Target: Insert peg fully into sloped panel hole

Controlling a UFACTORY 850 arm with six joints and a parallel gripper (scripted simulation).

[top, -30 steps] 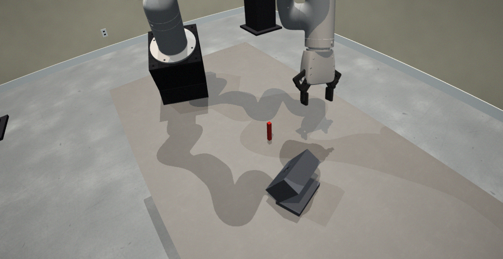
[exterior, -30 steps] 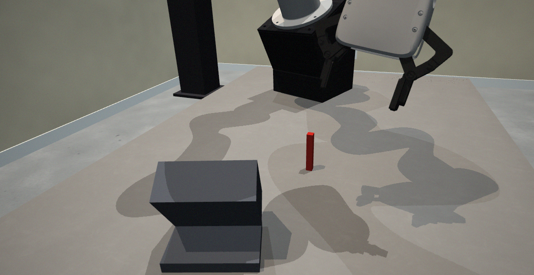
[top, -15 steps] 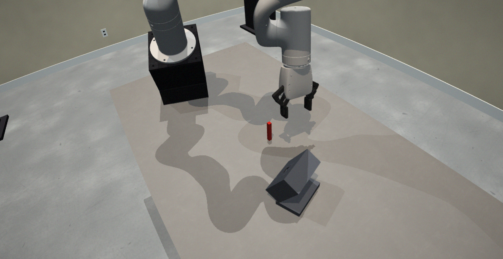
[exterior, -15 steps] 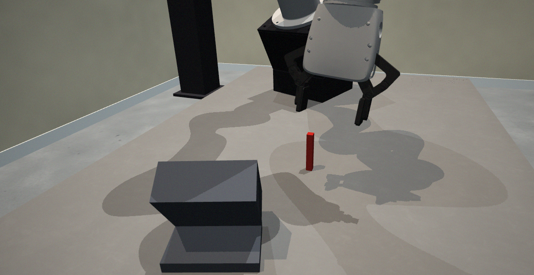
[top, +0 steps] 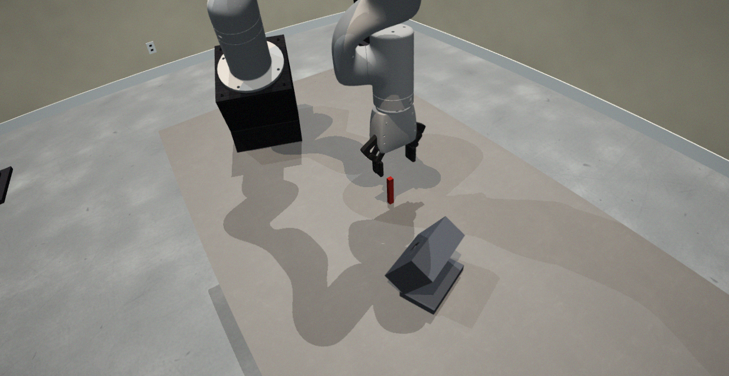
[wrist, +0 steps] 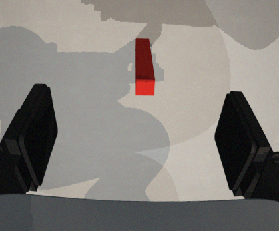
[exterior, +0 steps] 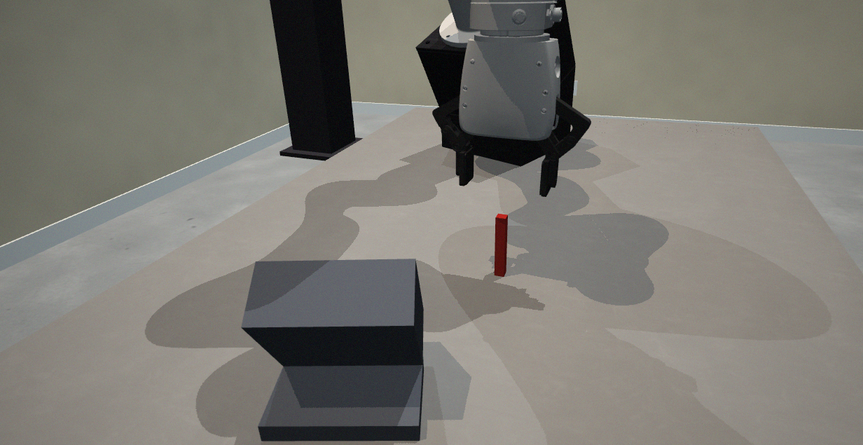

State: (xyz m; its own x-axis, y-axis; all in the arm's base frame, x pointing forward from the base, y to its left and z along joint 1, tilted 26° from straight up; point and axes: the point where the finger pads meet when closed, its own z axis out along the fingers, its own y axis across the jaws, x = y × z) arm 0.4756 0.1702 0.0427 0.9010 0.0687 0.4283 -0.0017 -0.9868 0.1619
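Now: the red peg 90 mm below my hand, 10 mm to the right of it and 10 mm behind it. From my hand the other things lie so: grey base plate: 240 mm ahead, 130 mm below, 70 mm to the right.
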